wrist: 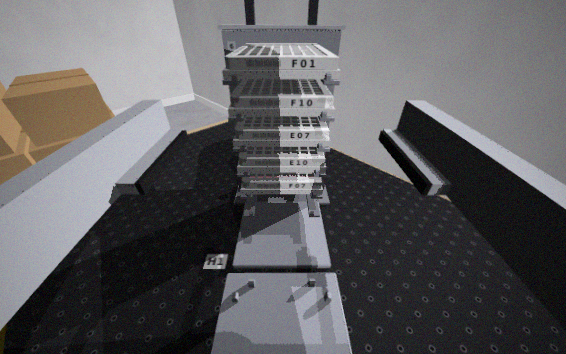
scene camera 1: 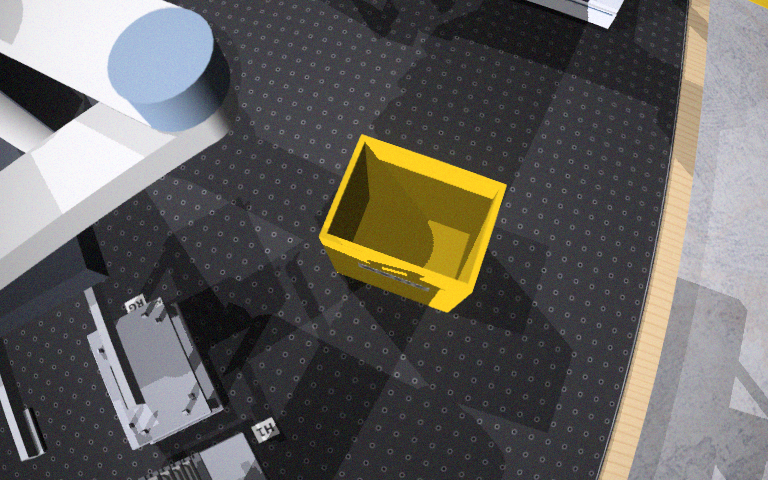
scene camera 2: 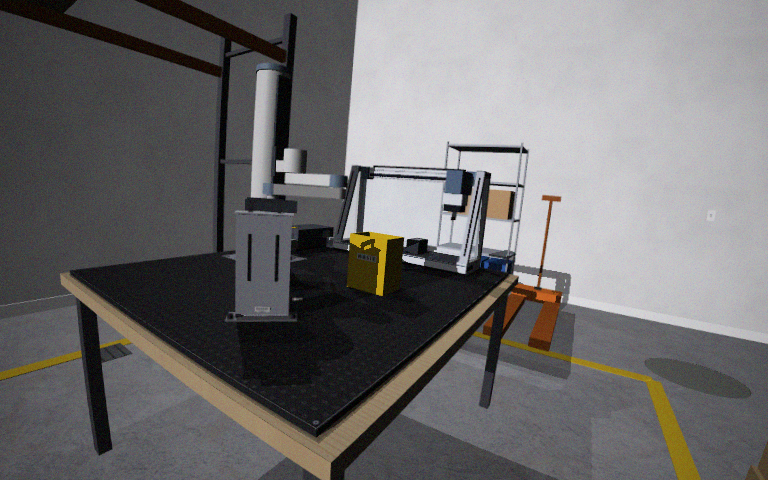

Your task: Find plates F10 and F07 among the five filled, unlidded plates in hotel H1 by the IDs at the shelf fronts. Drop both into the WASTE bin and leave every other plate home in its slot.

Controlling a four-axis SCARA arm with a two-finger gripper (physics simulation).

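Seen in the pictures: gripper, between the fingertips: [wrist: 283, 119] [scene camera 1: 82, 432]; arm's base, origin of its link: [scene camera 1: 52, 118].
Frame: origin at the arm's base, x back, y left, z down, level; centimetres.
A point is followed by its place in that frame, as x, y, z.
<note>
Hotel H1 [wrist: 282, 36] @(-56.8, -47.3, -28.5) stands ahead in the wrist view, with five plates stacked in its slots. From top to bottom they are F01 [wrist: 303, 63] @(-46.5, -39.7, -27.5), F10 [wrist: 301, 103] @(-46.5, -39.7, -24.6), E07 [wrist: 300, 135] @(-46.4, -39.8, -21.9), E10 [wrist: 298, 162] @(-46.5, -39.8, -19.1) and F07 [wrist: 297, 186] @(-46.5, -39.8, -16.1). My gripper [wrist: 283, 119] @(-42.7, -34.2, -25.9) is open and empty. Its fingers are left and right of the stack in the wrist view, on the near side of the plates. The column hides it in scene camera 2. The yellow WASTE bin [scene camera 1: 434, 163] @(-65.0, 2.8, -21.3) [scene camera 2: 390, 266] @(-72.6, -5.0, -11.4) stands upright on the table; no plate shows inside it.
The RG nest [wrist: 280, 320] @(-40.9, -32.2, -7.3) [scene camera 1: 169, 399] @(-42.7, -31.8, -7.3) with small corner pegs is in front of the hotel. The H1 sign [wrist: 215, 261] @(-54.7, -31.8, -1.3) [scene camera 1: 265, 430] @(-54.7, -31.9, -1.3) lies beside the hotel base. A gantry machine [scene camera 2: 481, 220] @(-85.0, 62.1, -27.1) stands beyond the bin. Cardboard boxes [wrist: 57, 102] show at the left.
</note>
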